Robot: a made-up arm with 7 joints.
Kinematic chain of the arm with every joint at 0, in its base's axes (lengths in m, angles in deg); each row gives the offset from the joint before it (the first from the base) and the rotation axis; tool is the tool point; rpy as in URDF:
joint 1: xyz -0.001 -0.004 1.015 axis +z
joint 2: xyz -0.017 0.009 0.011 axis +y
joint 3: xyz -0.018 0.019 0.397 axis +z
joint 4: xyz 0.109 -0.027 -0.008 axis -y
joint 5: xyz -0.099 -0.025 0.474 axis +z
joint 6: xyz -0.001 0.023 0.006 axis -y
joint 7: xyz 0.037 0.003 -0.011 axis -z
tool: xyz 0.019 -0.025 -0.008 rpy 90 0 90
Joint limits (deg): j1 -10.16..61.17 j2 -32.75..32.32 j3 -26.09..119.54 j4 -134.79..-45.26 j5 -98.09..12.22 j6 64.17..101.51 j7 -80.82..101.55
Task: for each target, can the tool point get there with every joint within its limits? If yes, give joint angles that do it. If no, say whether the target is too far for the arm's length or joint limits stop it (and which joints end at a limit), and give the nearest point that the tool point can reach.
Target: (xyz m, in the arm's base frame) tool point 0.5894 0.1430 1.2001
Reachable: yes | joints 3.14 10.30 14.91 -112.42 -60.11 74.58 81.94
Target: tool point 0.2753 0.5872 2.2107
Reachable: no: too far | nearest point 0.1904 0.4105 1.8748 | short by 0.389 m
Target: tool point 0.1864 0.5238 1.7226
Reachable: yes | joints 7.16 8.39 76.92 -57.85 -31.11 75.43 33.97
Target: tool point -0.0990 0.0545 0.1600
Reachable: no: joint limits stop it (at a limit: joint 1, joint 2, joint 4, joint 7) | nearest point 0.1017 0.4245 0.7971 | short by 0.764 m
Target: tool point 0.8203 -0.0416 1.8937
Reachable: no: too far | nearest point 0.6394 -0.0262 1.7052 | short by 0.262 m
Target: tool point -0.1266 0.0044 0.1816
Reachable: no: joint limits stop it (at a limit: joint 1, joint 2, joint 4, joint 7) | nearest point 0.0894 0.4242 0.8013 | short by 0.779 m
